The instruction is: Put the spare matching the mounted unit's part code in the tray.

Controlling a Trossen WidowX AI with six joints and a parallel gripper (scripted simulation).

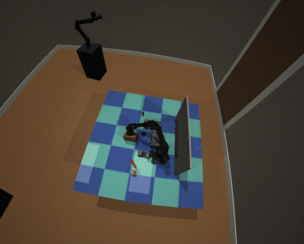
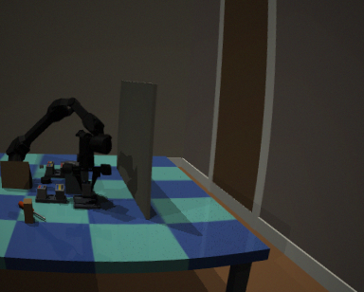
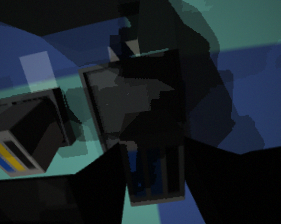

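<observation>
The flat dark tray lies 10 mm behind my gripper tip and 40 mm below it. Also, from my gripper tip: grey mounted unit: 70 mm behind, 190 mm to the left; tall grey panel: 170 mm ahead, 220 mm to the left, 180 mm above.
</observation>
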